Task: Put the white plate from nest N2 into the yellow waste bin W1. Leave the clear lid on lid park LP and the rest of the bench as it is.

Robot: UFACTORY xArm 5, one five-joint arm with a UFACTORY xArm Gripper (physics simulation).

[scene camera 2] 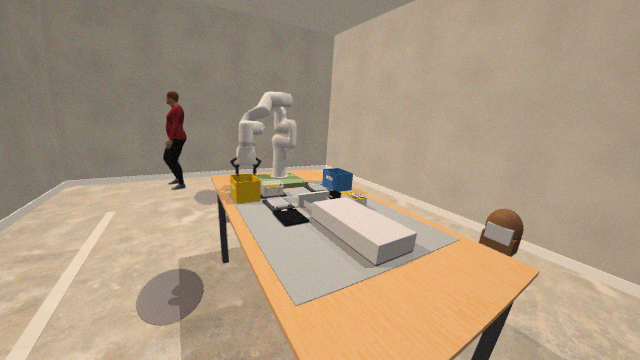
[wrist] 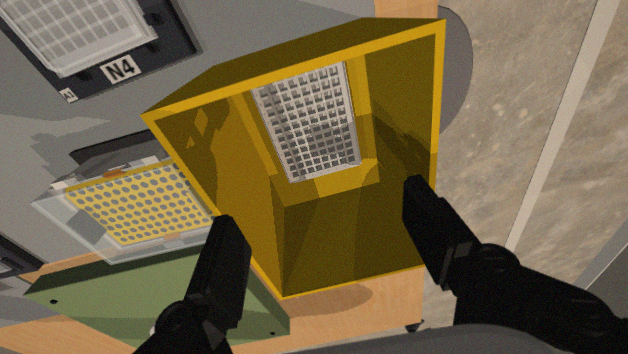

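Pixels of known places: gripper, fingertip midpoint: (scene camera 2: 246, 175) (wrist: 320, 215); arm's base at its link origin: (scene camera 2: 279, 176).
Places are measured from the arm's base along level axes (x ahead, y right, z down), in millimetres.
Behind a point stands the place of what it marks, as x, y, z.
The yellow waste bin (scene camera 2: 245, 190) {388, 337, -42} (wrist: 300, 70) {385, 327, -91} stands at the table's far left edge in the scene view. The white plate (wrist: 312, 125) {317, 323, 11}, with a grid of square wells, lies inside on the bin's floor in the wrist view; the bin wall hides it in the scene view. My gripper (scene camera 2: 246, 172) {320, 317, -110} (wrist: 320, 215) {320, 317, -110} is open and empty above the bin, fingers pointing down, apart from the plate. Nest N2 and the lid park LP cannot be made out by their labels.
Nest N4 (wrist: 181, 47) {407, 241, 17} bears a clear-looking plate (wrist: 85, 30) {434, 190, 4}. A yellow tip rack (wrist: 145, 202) {318, 181, -48} in a clear box stands beside the bin, near the green base plate (wrist: 150, 300) {119, 9, -1}. A blue bin (scene camera 2: 337, 180) {383, -266, -50} and a long white block (scene camera 2: 362, 225) {995, 33, -54} stand farther right.
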